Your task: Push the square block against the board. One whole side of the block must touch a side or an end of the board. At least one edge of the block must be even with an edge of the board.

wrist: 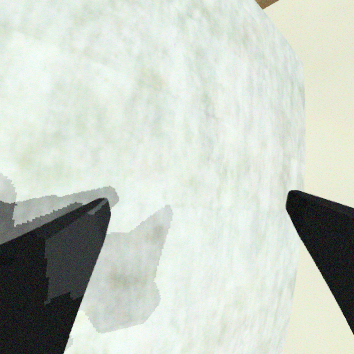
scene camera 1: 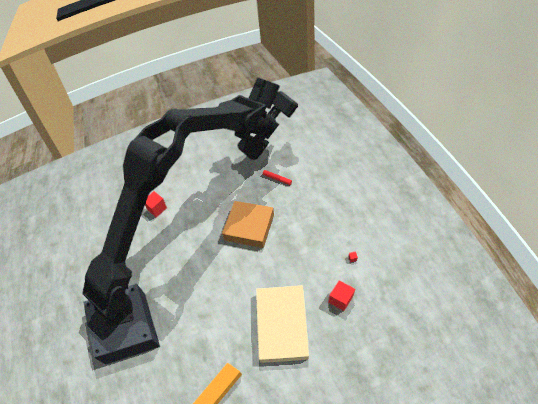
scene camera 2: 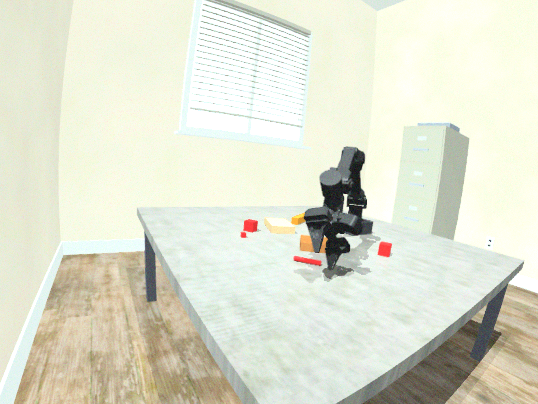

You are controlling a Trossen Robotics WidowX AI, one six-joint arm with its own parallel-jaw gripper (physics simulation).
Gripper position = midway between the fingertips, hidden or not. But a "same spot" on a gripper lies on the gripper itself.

gripper: wrist; scene camera 1; scene camera 2 323,261
same spot on gripper: (scene camera 1: pixel 262 143) = (wrist: pixel 48 324)
